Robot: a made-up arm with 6 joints.
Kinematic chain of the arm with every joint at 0, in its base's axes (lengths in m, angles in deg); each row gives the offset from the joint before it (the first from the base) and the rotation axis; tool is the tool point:
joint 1: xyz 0 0 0.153 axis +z
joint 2: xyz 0 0.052 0 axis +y
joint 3: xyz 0 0 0.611 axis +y
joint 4: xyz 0 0 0.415 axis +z
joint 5: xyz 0 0 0 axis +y
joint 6: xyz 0 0 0.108 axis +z
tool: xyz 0 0 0
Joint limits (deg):
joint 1: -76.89..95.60
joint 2: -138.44..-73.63
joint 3: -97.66..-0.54
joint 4: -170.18..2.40
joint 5: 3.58..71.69
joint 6: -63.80..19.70
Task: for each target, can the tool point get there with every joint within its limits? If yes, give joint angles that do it. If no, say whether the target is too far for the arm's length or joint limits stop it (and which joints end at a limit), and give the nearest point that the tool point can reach.
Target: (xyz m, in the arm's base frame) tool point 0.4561 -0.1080 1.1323
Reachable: no: joint limits stop it (at a limit: joint 1, joint 2, joint 3, joint 5) | nearest point 0.0946 -0.9892 0.5340 | short by 1.125 m
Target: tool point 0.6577 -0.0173 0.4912
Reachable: no: joint limits stop it (at a limit: joint 1, joint 2, joint 3, joint 5) | nearest point 0.0913 -0.5916 -0.1272 | short by 1.016 m
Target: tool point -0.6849 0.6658 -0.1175
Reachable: yes | joints -44.40 -83.75 -42.48 -140.03 53.16 -5.95
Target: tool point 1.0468 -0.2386 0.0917
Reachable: no: joint limits stop it (at a limit: joint 1, joint 2, joint 3, joint 5) | nearest point 0.1083 -0.6210 -0.1225 | short by 1.036 m
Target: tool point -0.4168 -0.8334 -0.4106
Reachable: yes | joints 63.53 -108.79 -25.39 -108.42 29.45 9.90
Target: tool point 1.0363 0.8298 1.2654
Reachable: no: too far | nearest point -0.1698 0.9772 0.5462 | short by 1.412 m
